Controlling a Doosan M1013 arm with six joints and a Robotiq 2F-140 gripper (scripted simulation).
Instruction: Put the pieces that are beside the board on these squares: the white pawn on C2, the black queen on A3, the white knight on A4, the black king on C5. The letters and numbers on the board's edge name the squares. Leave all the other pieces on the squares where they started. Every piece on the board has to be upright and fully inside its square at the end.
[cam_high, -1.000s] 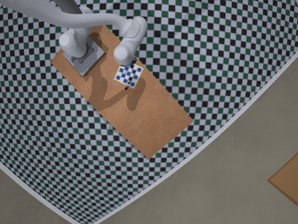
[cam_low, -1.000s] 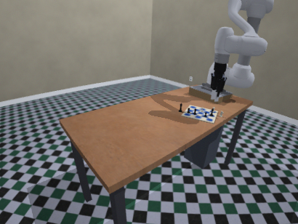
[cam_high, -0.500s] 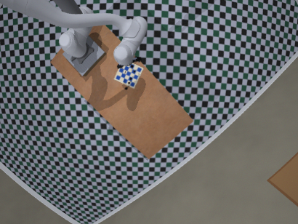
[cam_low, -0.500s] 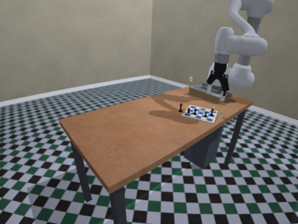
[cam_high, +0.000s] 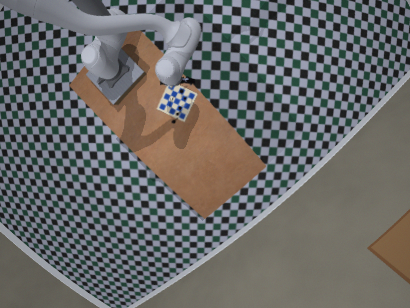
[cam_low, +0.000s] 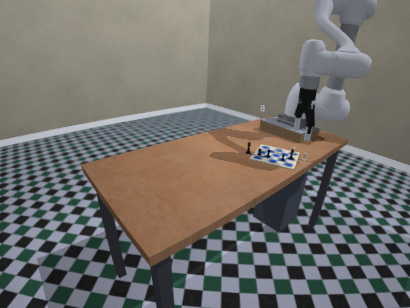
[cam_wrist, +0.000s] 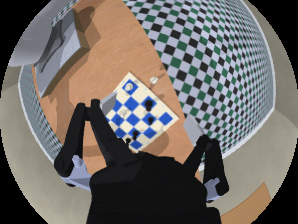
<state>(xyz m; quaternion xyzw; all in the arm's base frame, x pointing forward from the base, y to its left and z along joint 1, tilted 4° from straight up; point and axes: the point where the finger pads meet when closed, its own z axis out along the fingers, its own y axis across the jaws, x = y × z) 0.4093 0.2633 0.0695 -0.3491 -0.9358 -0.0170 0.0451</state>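
The white knight lies 4 cm behind my hand, 3 cm to the left of it and 13 cm below it. Round my hand: black chess piece (14 cm ahead, 20 cm to the right, 11 cm below); then blue-and-white chessboard (5 cm ahead, 9 cm to the right, 14 cm below); then small white piece (2 cm ahead, 10 cm to the right, 12 cm below).
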